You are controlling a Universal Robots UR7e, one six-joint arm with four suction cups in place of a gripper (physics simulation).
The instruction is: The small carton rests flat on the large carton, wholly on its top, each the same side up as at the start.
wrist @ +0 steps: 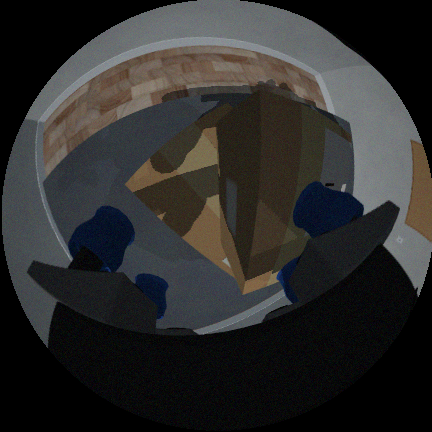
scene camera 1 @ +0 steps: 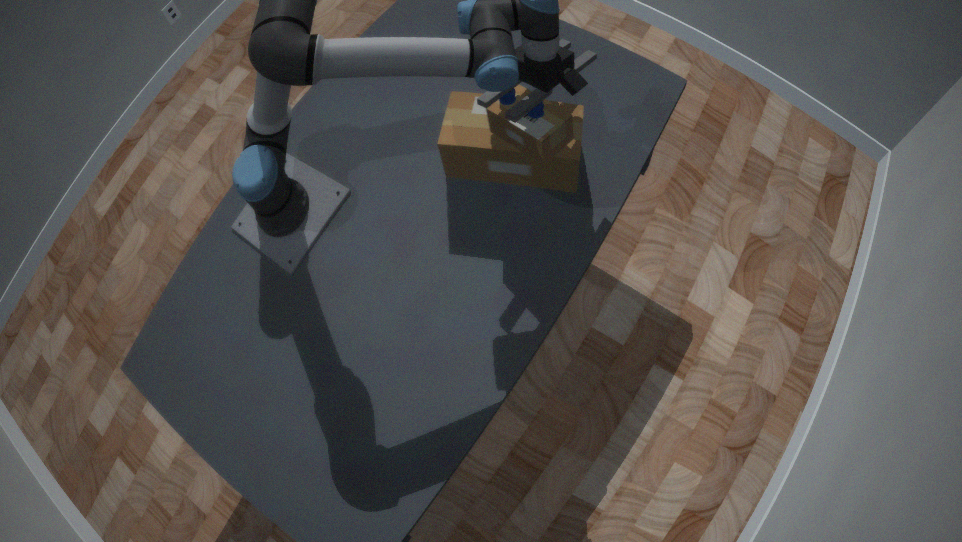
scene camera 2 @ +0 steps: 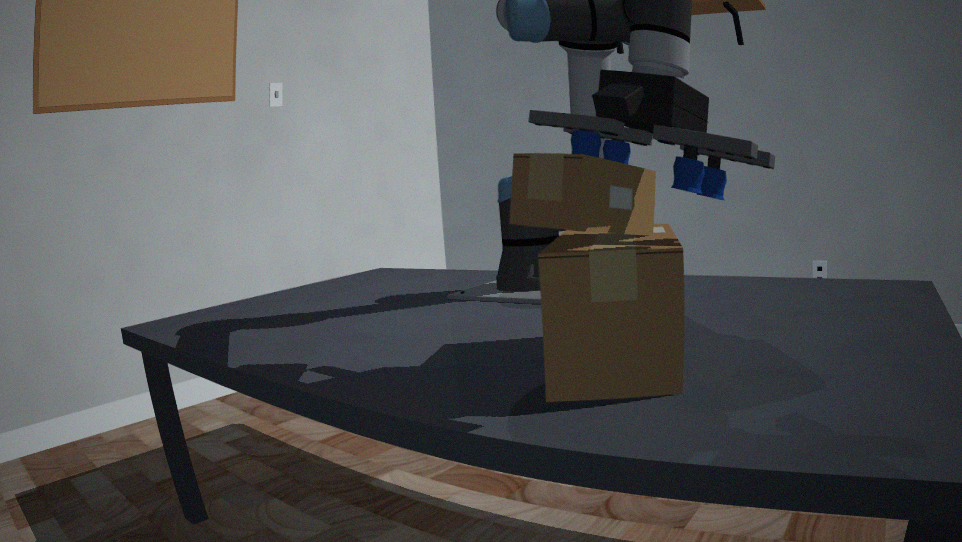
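Pixels of known places: hand, its tool point: (wrist: 214, 251) (scene camera 2: 647, 183); arm's base, origin of its link: (scene camera 1: 282, 209) (scene camera 2: 534, 284).
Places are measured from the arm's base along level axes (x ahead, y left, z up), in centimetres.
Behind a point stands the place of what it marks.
Observation:
The large carton (scene camera 1: 469, 142) {x 35.2, y 33.2, z 14.5 cm} (scene camera 2: 612, 332) {x 53.1, y 49.3, z 6.3 cm} (wrist: 189, 189) {x 46.8, y 49.5, z 14.5 cm} stands upright on the dark table (scene camera 1: 411, 303) {x 42.2, y 1.2, z -0.9 cm} (scene camera 2: 353, 332) {x 43.5, y -5.0, z -0.9 cm}. The small carton (scene camera 1: 548, 128) {x 50.0, y 40.4, z 24.4 cm} (scene camera 2: 575, 189) {x 52.4, y 45.4, z 20.6 cm} (wrist: 266, 173) {x 48.1, y 46.4, z 23.7 cm} hangs tilted from my suction gripper (scene camera 1: 531, 96) {x 42.8, y 49.3, z 20.8 cm} (scene camera 2: 644, 134). Its lower edge is at the large carton's top, and I cannot tell whether they touch. In scene camera 2 its left part reaches out past the large carton's left side. Two blue cups (scene camera 2: 600, 145) sit on the small carton's top; the other two cups (scene camera 2: 700, 174) (wrist: 102, 235) hang free beside it. The gripper is shut on the small carton.
The arm's base plate (scene camera 1: 289, 218) {x 6.6, y -1.3, z 4.6 cm} is bolted to the table at the left, and the arm reaches across above the table. The table's far right edge (scene camera 1: 662, 111) {x 62.4, y 78.7, z -0.9 cm} lies close behind the cartons. Wooden floor (scene camera 1: 703, 291) surrounds the table.

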